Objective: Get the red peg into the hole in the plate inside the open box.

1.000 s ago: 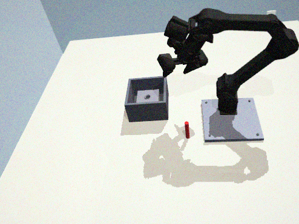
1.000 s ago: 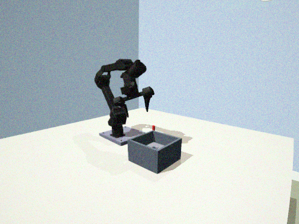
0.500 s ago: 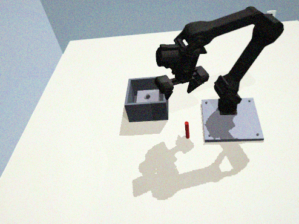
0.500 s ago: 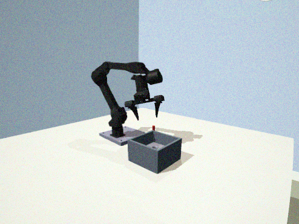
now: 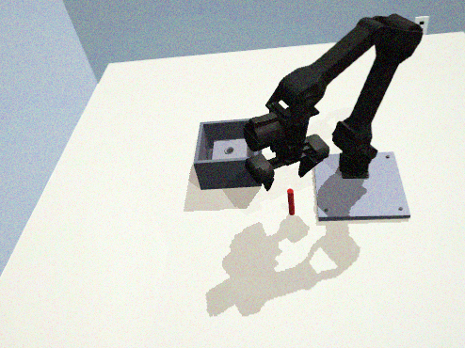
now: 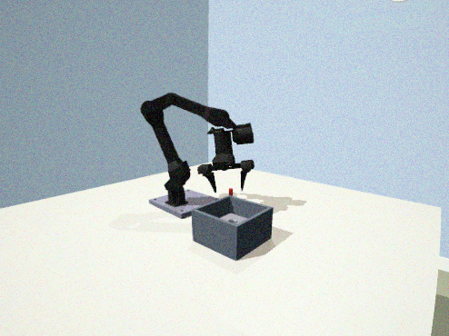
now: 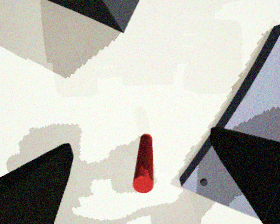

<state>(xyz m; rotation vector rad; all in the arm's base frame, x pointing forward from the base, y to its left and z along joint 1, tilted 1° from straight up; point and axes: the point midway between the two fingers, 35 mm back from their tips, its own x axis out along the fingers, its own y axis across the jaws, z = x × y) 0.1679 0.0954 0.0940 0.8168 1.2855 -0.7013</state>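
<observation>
The red peg is 20 mm behind my gripper tip, 30 mm to the left of it and 40 mm below it. The rest, counted from my gripper tip: grey box: 140 mm ahead, 140 mm to the right, 50 mm below; then pale plate: 140 mm ahead, 140 mm to the right, 30 mm below.
</observation>
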